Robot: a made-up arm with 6 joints. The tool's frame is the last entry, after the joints.
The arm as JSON. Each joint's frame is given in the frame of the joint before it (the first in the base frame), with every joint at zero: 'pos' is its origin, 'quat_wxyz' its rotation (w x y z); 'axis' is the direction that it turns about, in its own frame. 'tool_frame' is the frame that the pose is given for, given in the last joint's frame.
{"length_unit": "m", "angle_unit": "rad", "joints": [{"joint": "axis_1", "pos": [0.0, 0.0, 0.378], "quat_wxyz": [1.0, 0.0, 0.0, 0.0], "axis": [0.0, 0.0, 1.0]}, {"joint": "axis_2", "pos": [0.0, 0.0, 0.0], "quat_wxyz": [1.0, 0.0, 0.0, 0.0], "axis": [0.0, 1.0, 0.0]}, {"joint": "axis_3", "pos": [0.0, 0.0, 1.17], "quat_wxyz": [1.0, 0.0, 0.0, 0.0], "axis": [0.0, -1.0, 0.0]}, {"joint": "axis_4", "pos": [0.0, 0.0, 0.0], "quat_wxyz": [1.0, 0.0, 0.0, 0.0], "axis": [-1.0, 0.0, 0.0]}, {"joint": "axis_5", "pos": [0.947, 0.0, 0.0], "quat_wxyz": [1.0, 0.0, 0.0, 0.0], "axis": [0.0, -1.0, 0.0]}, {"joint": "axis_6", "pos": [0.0, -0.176, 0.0], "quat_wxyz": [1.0, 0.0, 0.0, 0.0], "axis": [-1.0, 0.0, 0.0]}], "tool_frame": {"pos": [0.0, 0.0, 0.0], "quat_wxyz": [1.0, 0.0, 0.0, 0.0]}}
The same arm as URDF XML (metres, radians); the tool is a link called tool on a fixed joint. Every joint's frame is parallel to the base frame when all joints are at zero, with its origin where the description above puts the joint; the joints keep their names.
<robot name="arm">
<joint name="axis_1" type="continuous"><parent link="base"/><child link="link1"/><origin xyz="0.0000 0.0000 0.3780" rpy="0.0000 0.0000 0.0000"/><axis xyz="0 0 1"/></joint>
<joint name="axis_2" type="continuous"><parent link="link1"/><child link="link2"/><origin xyz="0.0000 0.0000 0.0000" rpy="0.0000 0.0000 0.0000"/><axis xyz="0 1 0"/></joint>
<joint name="axis_3" type="continuous"><parent link="link2"/><child link="link3"/><origin xyz="0.0000 0.0000 1.1700" rpy="0.0000 0.0000 0.0000"/><axis xyz="0 -1 0"/></joint>
<joint name="axis_4" type="continuous"><parent link="link3"/><child link="link4"/><origin xyz="0.0000 0.0000 0.0000" rpy="0.0000 0.0000 0.0000"/><axis xyz="-1 0 0"/></joint>
<joint name="axis_5" type="continuous"><parent link="link4"/><child link="link5"/><origin xyz="0.9470 0.0000 0.0000" rpy="0.0000 0.0000 0.0000"/><axis xyz="0 -1 0"/></joint>
<joint name="axis_6" type="continuous"><parent link="link5"/><child link="link6"/><origin xyz="0.0000 -0.1760 0.0000" rpy="0.0000 0.0000 0.0000"/><axis xyz="-1 0 0"/></joint>
<joint name="tool_joint" type="fixed"><parent link="link6"/><child link="tool"/><origin xyz="0.0000 0.0000 0.0000" rpy="0.0000 0.0000 0.0000"/></joint>
<link name="base"/>
<link name="link1"/>
<link name="link2"/>
<link name="link3"/>
<link name="link4"/>
<link name="link5"/>
<link name="link6"/>
<link name="tool"/>
</robot>

